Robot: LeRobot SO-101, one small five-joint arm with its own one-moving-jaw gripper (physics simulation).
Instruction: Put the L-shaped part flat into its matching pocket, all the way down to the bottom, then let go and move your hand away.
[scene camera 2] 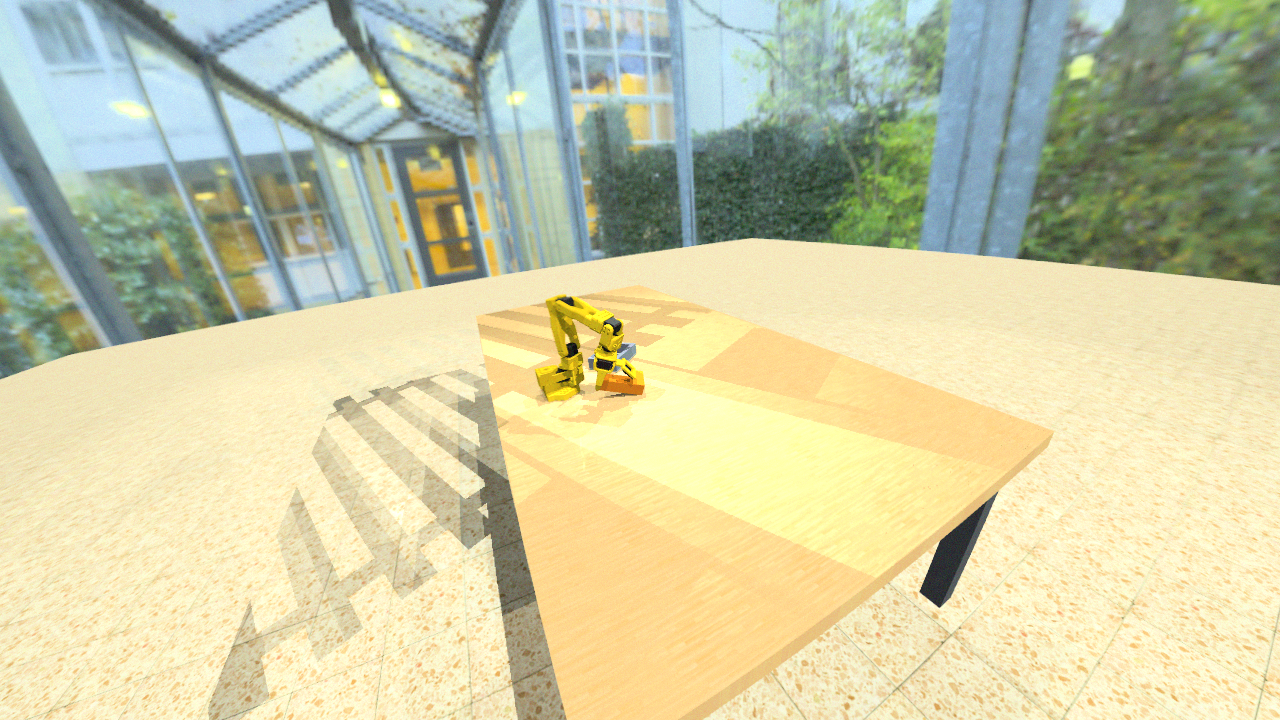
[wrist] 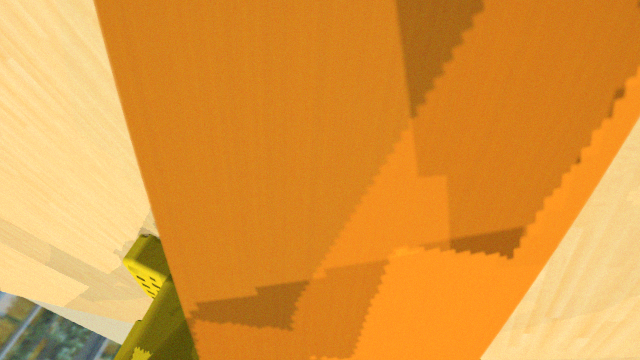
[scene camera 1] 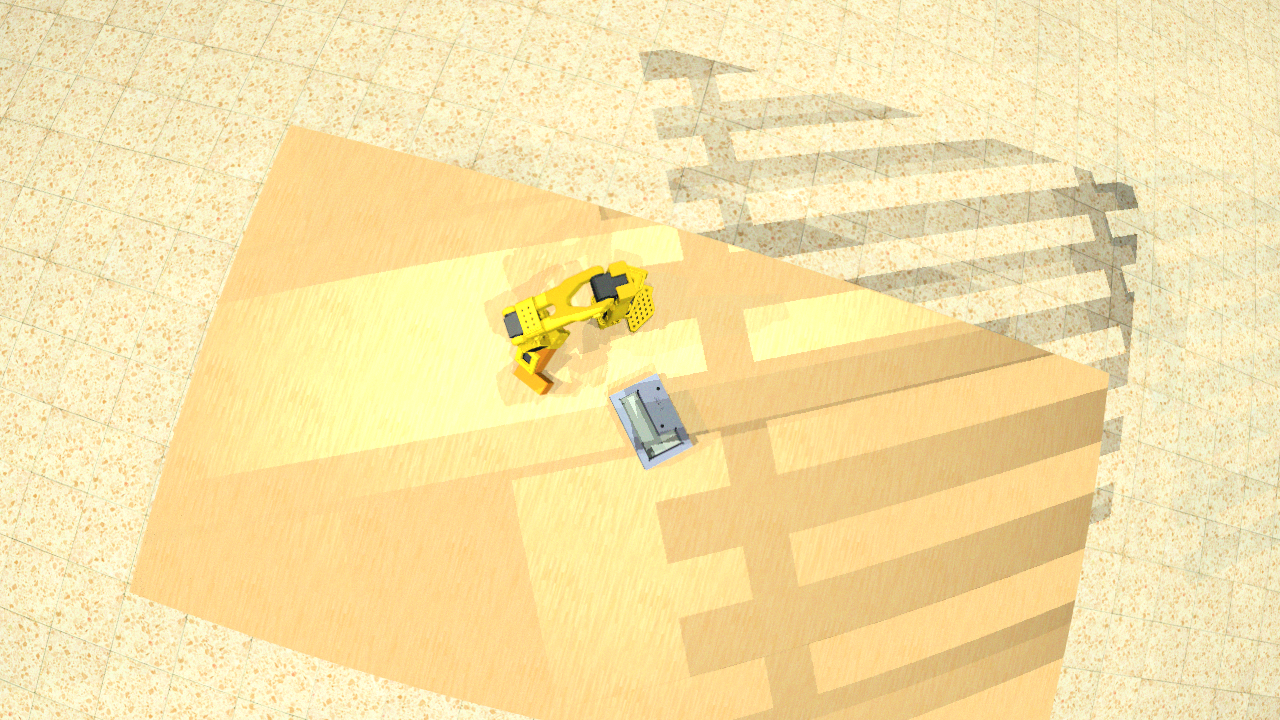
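Seen in the pictures: hand at its tool point: [scene camera 2: 598, 380] [wrist: 253, 297] [scene camera 1: 566, 332]; arm's base at its link origin: [scene camera 2: 567, 389] [scene camera 1: 620, 314].
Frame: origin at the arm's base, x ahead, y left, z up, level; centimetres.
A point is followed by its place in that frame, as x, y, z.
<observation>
The orange L-shaped part [scene camera 1: 534, 378] @(15.4, -11.1, 3.9) [scene camera 2: 624, 385] @(11.1, -13.1, 3.4) [wrist: 300, 150] is held in my gripper [scene camera 1: 531, 360] [scene camera 2: 618, 377] @(6.4, -8.0, 4.1). The gripper is shut on it, low over the table; how much gap is under the part is hard to tell. In the wrist view the part fills most of the picture and hides the jaws. The grey block [scene camera 1: 671, 409] @(14.2, 12.6, 3.6) [scene camera 2: 628, 351] @(21.3, 7.5, 3.0) lies flat on the table, to the right of and a little below the part in the first scene view. Its pale green L-shaped pocket [scene camera 1: 637, 419] @(17.3, 7.7, 0.5) faces up. The part is apart from the block.
The wooden table [scene camera 1: 358, 555] @(53.0, -32.6, 0.0) [scene camera 2: 760, 465] @(20.9, -48.8, 0.0) carries the yellow arm [scene camera 1: 568, 300] @(4.8, -7.5, 21.5) [scene camera 2: 562, 331] @(0.5, -4.1, 17.1), whose base stands near the table's edge. Striped shadows and bright light cross the table top and floor. A yellow piece of the arm [wrist: 160, 310] @(4.1, -2.9, 4.0) shows at the wrist view's lower left.
</observation>
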